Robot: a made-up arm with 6 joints. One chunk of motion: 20 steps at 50 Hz.
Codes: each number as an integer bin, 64 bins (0 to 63) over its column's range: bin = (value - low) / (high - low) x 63, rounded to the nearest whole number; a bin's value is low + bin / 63 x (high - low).
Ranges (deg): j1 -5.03..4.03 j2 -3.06..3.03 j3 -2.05..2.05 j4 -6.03..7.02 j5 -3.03..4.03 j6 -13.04..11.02
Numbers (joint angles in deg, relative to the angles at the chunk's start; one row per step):
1: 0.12 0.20 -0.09 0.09 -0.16 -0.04
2: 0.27 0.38 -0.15 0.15 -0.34 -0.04
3: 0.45 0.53 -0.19 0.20 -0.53 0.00
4: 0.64 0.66 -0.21 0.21 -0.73 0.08
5: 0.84 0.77 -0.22 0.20 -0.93 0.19
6: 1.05 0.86 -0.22 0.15 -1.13 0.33
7: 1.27 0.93 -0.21 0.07 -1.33 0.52
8: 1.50 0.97 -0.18 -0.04 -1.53 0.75
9: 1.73 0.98 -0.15 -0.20 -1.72 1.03
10: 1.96 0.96 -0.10 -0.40 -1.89 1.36
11: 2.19 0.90 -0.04 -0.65 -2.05 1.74
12: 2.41 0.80 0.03 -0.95 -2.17 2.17
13: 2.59 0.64 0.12 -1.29 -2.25 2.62
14: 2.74 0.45 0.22 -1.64 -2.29 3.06
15: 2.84 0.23 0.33 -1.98 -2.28 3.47
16: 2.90 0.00 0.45 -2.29 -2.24 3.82
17: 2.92 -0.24 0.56 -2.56 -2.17 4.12
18: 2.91 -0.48 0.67 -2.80 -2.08 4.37
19: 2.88 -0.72 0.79 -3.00 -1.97 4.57
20: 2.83 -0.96 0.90 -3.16 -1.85 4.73
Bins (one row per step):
1: 36 34 30 30 26 34
2: 37 36 29 30 24 34
3: 38 37 29 30 22 34
4: 39 38 28 30 21 34
5: 41 40 28 30 19 35
6: 42 41 28 30 17 35
7: 44 41 28 29 15 36
8: 45 42 29 29 13 36
9: 47 42 29 28 12 37
10: 49 42 30 27 10 38
11: 50 41 31 26 9 39
12: 52 40 32 25 8 40
13: 53 38 33 23 7 41
14: 54 36 35 21 7 42
15: 55 34 37 20 7 43
16: 55 32 38 18 7 44
17: 55 29 40 17 8 45
18: 55 27 42 16 8 46
19: 55 24 44 15 9 46
20: 55 22 45 14 11 47

